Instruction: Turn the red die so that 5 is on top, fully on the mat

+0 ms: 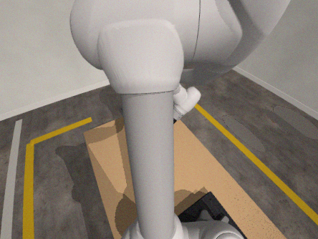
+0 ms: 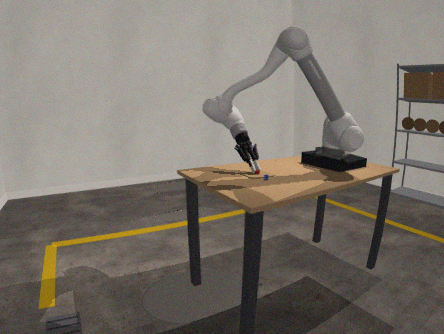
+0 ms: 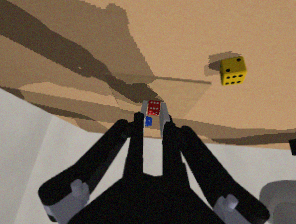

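The red die lies 3 cm below my hand, 2 cm to the left of it and 1 cm ahead of it. Also, from my hand: tan mat: 4 cm below, 2 cm to the left, 1 cm ahead; then yellow die: 9 cm behind, 6 cm to the right, 3 cm below; then blue die: 11 cm to the left, 4 cm ahead, 3 cm below.
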